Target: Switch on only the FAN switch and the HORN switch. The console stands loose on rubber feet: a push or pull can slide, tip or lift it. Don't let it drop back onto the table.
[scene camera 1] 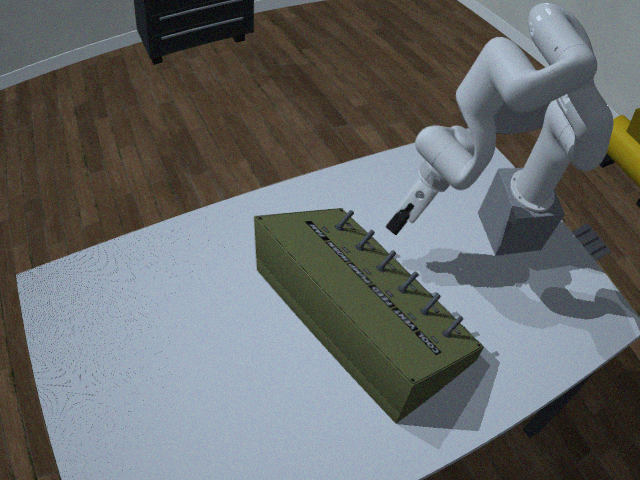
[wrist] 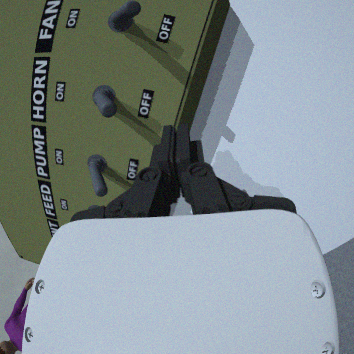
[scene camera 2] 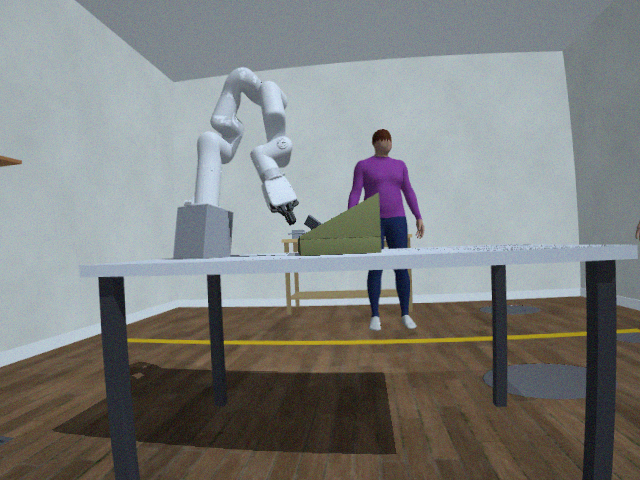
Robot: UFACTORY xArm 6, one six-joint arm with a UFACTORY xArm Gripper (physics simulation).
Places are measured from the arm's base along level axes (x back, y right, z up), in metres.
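Where they show: gripper, fingertip midpoint: [scene camera 1: 391, 229] [wrist: 178, 142] [scene camera 2: 293, 223]; arm's base, link origin: [scene camera 1: 532, 191] [scene camera 2: 205, 209].
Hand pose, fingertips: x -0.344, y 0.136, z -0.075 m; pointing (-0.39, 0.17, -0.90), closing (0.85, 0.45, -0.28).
Note:
Things, the pixels of their top centre, and the offset from my fingertips. Level surfaces: height alone.
- white table, surface height: dz -0.110 m
- FAN switch, top centre: [wrist: 107, 6] [scene camera 1: 346, 213] dz +0.022, dx -0.072, dy +0.078 m
- HORN switch, top centre: [wrist: 87, 105] [scene camera 1: 367, 233] dz +0.022, dx -0.068, dy +0.007 m
- PUMP lever, top centre: [wrist: 84, 185] [scene camera 1: 388, 254] dz +0.022, dx -0.063, dy -0.065 m
The olive wedge console [scene camera 1: 351, 304] [scene camera 2: 346, 229] [wrist: 20, 125] sits level on the white table [scene camera 1: 180, 361] [scene camera 2: 465, 253]. The FAN switch [scene camera 1: 345, 220] [wrist: 125, 17] is the end lever, and the HORN switch [scene camera 1: 364, 241] [wrist: 105, 101] stands beside it. Both grey levers lean toward the OFF side in scene camera 1, parallel to the other levers. My gripper [scene camera 1: 392, 228] [scene camera 2: 292, 222] [wrist: 178, 142] is shut and empty. Its tips are above and outside the console's low OFF-side edge, near HORN and PUMP, apart from the levers. The rubber feet are hidden.
The PUMP lever [scene camera 1: 386, 260] [wrist: 98, 175] stands next to HORN, with more levers continuing along the row toward COOL. The grey robot base [scene camera 1: 498, 217] stands beyond the console's low side. A person [scene camera 2: 385, 186] stands behind the table. A dark cabinet [scene camera 1: 196, 25] stands far back.

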